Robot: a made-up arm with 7 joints.
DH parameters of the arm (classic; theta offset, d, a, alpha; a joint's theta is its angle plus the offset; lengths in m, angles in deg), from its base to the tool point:
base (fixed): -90 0.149 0 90
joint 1: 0 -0.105 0.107 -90
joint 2: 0 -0.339 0.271 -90
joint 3: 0 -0.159 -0.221 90
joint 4: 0 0.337 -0.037 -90
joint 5: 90 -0.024 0.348 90
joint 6: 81.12 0 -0.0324 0
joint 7: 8.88 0.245 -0.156 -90
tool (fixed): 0 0.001 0 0
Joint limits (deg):
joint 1: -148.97..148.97
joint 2: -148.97..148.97
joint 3: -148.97..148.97
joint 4: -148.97..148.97
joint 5: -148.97..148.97
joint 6: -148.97..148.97
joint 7: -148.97..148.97
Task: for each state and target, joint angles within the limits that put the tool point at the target. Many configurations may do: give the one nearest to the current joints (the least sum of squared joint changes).
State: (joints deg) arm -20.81 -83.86 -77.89 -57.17 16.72 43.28 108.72
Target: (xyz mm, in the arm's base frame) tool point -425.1 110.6 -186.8
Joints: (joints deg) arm -20.53 -71.23 -116.29 -55.63 6.73 34.66 93.40
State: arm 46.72 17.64 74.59 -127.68 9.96 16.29 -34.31
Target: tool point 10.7 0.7 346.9
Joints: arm 63.57 14.27 65.00 -138.99 7.09 21.56 -29.03
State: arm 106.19 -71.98 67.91 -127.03 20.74 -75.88 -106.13
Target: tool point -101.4 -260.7 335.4
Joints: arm 117.99 -64.97 65.21 -120.30 41.48 -82.18 -112.55
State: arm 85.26 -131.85 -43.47 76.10 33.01 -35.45 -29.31
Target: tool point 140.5 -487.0 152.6
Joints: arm 99.71 -138.61 -54.92 76.83 46.24 -53.63 -45.49
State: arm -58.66 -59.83 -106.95 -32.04 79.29 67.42 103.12
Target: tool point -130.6 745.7 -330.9
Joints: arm -80.37 -65.09 -97.45 -29.40 78.02 70.71 107.25
